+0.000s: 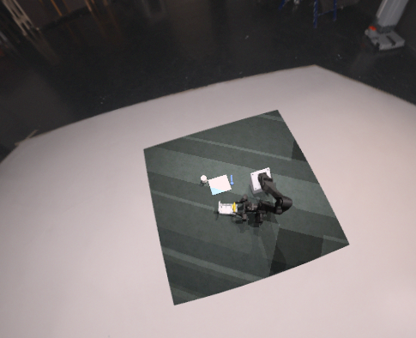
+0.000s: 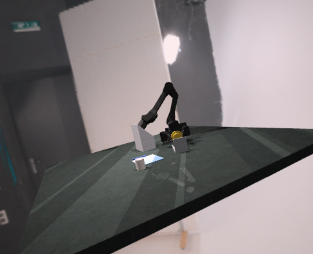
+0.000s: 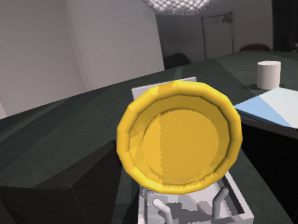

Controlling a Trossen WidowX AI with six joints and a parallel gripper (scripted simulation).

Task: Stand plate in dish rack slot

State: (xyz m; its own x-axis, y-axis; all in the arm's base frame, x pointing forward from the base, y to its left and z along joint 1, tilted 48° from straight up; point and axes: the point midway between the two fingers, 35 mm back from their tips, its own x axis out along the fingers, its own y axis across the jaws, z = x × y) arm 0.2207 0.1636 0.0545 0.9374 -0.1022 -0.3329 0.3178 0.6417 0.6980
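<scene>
The dish rack lies 50 mm below my gripper tip, 30 mm ahead of it and 10 mm to the right of it. Round my gripper tip: blue utensil 230 mm to the right, 70 mm below, 50 mm behind; then yellow plate 10 mm behind; then placemat 220 mm to the right, 70 mm below, 50 mm ahead.
</scene>
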